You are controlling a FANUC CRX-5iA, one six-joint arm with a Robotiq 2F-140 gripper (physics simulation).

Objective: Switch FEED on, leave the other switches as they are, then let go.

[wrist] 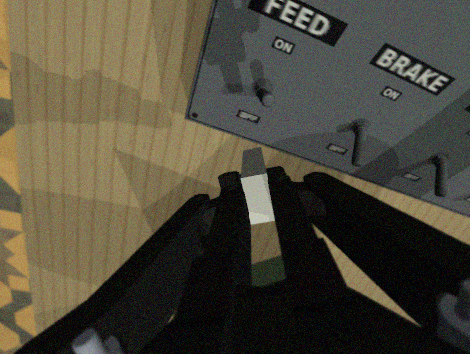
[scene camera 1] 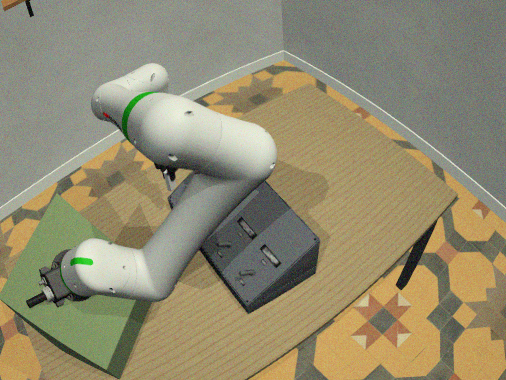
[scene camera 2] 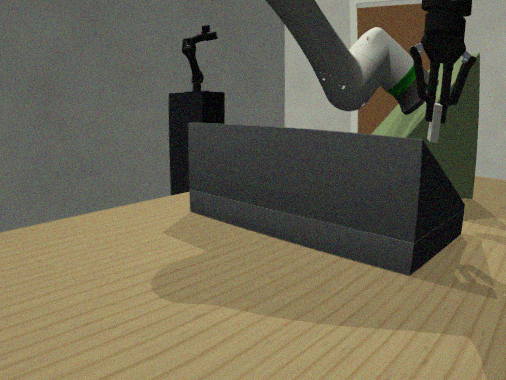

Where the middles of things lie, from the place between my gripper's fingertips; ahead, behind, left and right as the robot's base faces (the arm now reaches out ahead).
Scene:
My gripper is now 70 mm short of the dark grey switch box (scene camera 1: 265, 235), 210 mm to the left of it and 90 mm above it.

